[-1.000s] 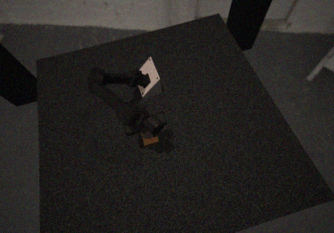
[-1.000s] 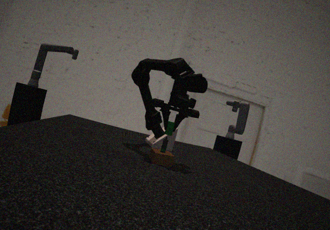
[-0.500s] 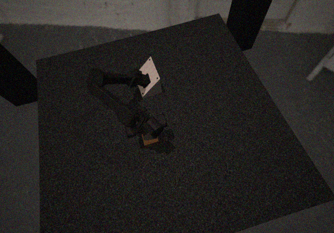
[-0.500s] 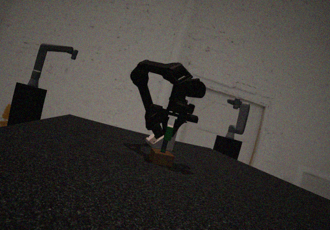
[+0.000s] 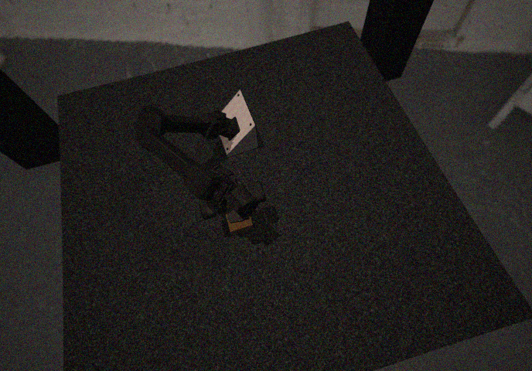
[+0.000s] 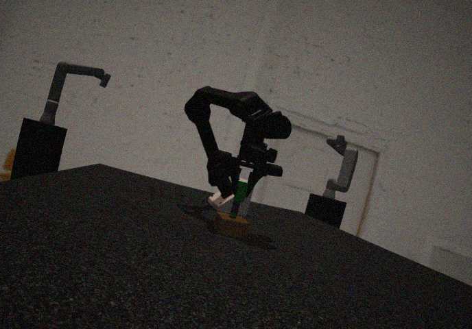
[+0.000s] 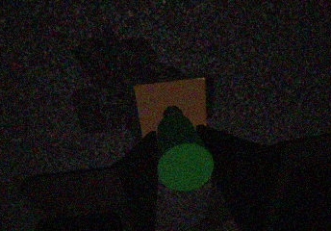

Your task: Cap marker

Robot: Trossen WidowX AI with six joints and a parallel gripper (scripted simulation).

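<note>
Now: gripper tip 1 cm below the green cap. Round my gripper tip: holder block: 8 cm below, 1 cm behind; then dark marker: 3 cm below, 1 cm behind.
</note>
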